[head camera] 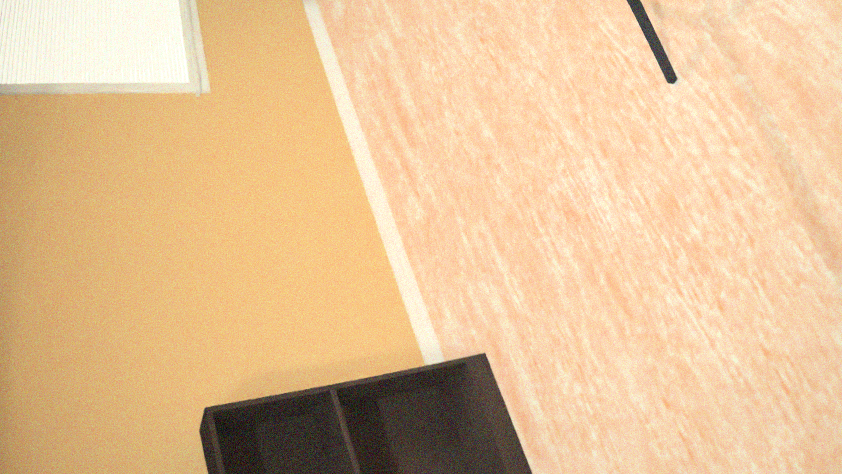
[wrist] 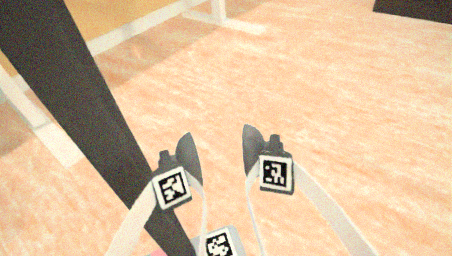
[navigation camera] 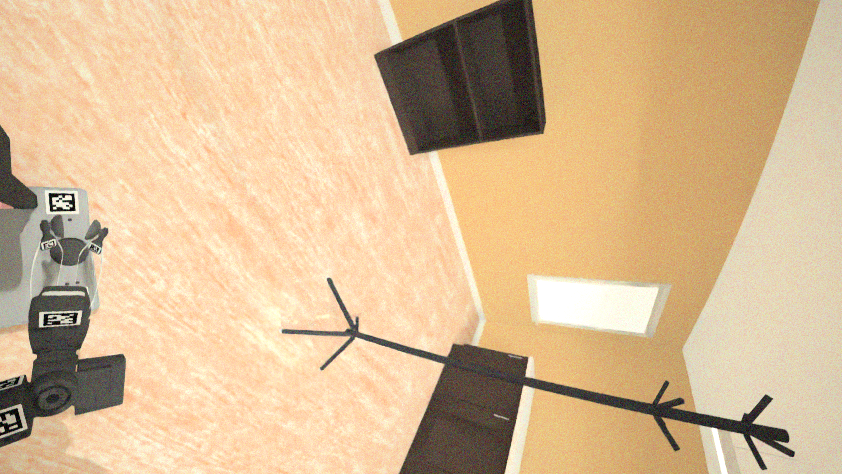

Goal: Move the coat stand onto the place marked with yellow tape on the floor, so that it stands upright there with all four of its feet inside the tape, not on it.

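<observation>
The coat stand is a thin black pole with splayed feet and hooks. It appears upright on the floor in the navigation view, its feet at lower centre and its hooks toward the lower right. A dark bar at the top right of the head view looks like one of its feet. My gripper is open and empty, folded in above my grey base and well apart from the stand. The yellow tape does not show in the current views.
A dark open shelf stands against the yellow wall. A dark cabinet stands behind the stand's pole in the navigation view. White legs stand at the wrist view's top. My black mast crosses its left side.
</observation>
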